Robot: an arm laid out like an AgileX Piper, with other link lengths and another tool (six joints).
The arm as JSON. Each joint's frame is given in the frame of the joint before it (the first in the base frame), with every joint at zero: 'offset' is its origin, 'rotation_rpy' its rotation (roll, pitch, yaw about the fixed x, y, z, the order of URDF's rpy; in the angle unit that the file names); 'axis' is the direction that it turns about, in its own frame. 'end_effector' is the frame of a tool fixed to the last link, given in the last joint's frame.
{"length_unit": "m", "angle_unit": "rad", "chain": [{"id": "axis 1", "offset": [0.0, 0.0, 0.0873], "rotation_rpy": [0.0, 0.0, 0.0], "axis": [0.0, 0.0, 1.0]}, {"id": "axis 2", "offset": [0.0, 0.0, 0.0], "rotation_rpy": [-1.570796, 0.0, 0.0], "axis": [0.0, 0.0, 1.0]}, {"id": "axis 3", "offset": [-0.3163, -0.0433, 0.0], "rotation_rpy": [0.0, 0.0, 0.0], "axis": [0.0, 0.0, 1.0]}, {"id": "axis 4", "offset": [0.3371, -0.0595, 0.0], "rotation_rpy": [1.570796, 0.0, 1.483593], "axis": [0.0, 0.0, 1.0]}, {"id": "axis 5", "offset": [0.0, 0.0, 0.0], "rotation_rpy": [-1.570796, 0.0, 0.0], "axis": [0.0, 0.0, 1.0]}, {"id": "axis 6", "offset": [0.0, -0.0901, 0.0], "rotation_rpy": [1.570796, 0.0, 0.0], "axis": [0.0, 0.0, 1.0]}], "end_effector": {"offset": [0.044, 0.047, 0.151], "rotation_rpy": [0.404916, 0.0, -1.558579]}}
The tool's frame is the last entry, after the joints.
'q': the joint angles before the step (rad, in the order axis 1, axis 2, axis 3, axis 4, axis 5, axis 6). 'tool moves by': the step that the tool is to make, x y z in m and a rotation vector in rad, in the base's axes. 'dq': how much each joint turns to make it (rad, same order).
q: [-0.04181 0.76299 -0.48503 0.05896 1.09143 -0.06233]
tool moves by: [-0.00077 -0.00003 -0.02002 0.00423 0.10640 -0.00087]
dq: [0.00001 0.12162 0.00001 0.00000 -0.01517 0.00001]
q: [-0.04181 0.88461 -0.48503 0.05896 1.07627 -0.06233]
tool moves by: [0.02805 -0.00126 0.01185 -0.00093 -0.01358 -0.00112]
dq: [0.00001 0.09018 -0.08401 0.00000 -0.01981 0.00002]
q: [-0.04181 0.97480 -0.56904 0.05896 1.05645 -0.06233]
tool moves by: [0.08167 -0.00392 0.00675 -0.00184 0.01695 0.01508]
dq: [0.00045 0.30625 -0.23804 0.00209 -0.05049 -0.01854]
